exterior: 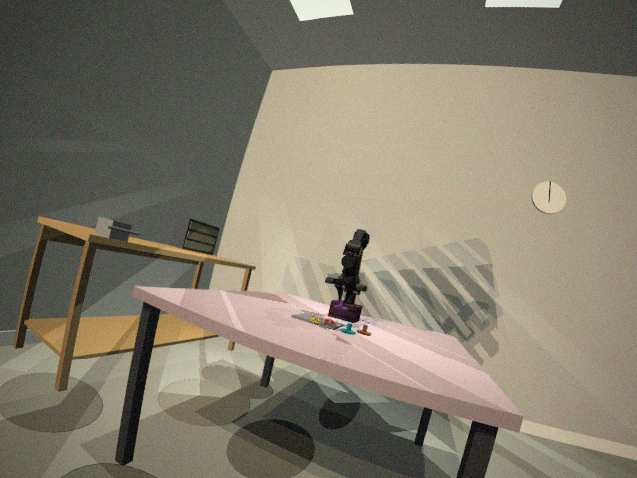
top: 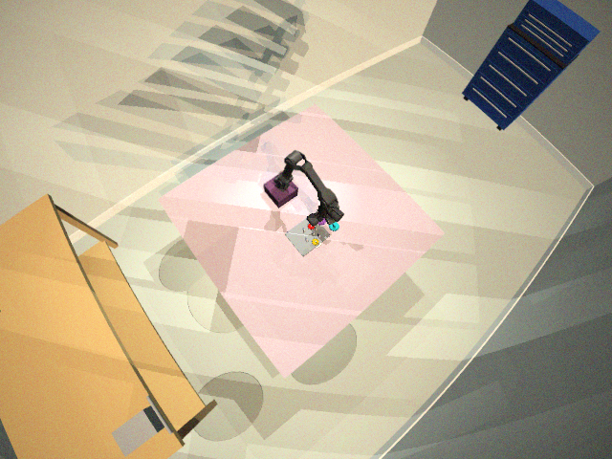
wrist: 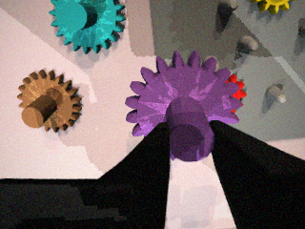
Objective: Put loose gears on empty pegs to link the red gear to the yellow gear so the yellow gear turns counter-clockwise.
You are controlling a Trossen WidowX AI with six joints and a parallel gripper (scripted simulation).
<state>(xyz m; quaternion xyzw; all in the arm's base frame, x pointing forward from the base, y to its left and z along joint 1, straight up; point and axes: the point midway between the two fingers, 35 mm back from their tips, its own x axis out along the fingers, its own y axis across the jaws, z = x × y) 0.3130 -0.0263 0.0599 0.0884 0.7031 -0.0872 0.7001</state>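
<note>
My gripper tip is 5 cm short of the yellow gear, 10 cm to the left of it and 10 cm above it. From my gripper tip the other things lie so: red gear: 3 cm behind, 4 cm to the right, 10 cm below; then purple gear: 1 cm below; then teal gear: 7 cm ahead, 6 cm to the left, 10 cm below.
</note>
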